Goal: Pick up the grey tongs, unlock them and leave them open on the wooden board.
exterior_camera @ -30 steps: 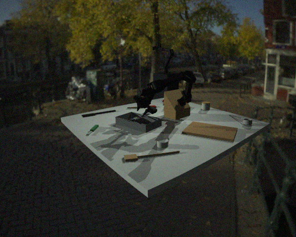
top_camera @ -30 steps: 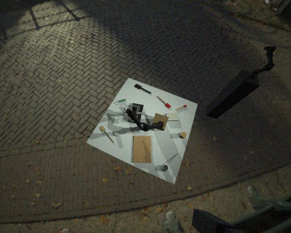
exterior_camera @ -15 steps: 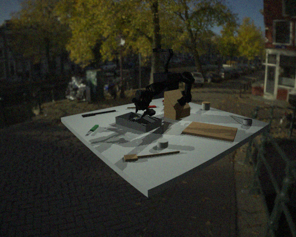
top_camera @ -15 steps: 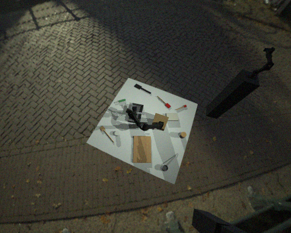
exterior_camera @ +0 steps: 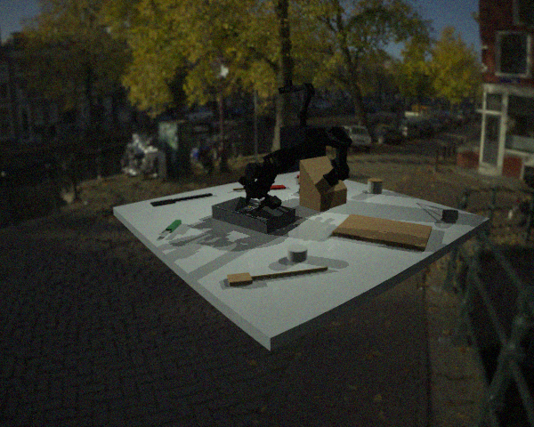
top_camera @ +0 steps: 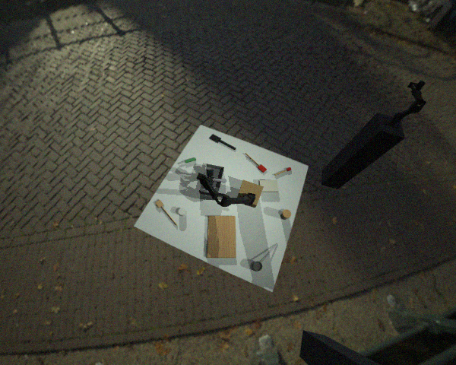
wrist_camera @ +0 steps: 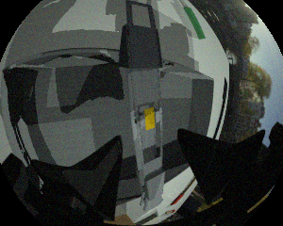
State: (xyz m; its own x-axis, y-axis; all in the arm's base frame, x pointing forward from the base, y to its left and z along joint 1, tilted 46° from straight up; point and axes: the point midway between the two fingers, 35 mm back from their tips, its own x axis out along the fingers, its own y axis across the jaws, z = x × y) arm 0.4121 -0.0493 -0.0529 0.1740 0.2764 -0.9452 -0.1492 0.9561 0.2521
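Now: gripper tip 30 mm above the roasting tin, 20 mm past it and 10 mm to the left of it. Round my gripper tip: black spatula: 510 mm to the right, 60 mm below, 40 mm ahead; then green-handled tool: 300 mm ahead, 150 mm to the right, 50 mm below; then yellow mark: 20 mm ahead, 10 mm to the left, 10 mm above.
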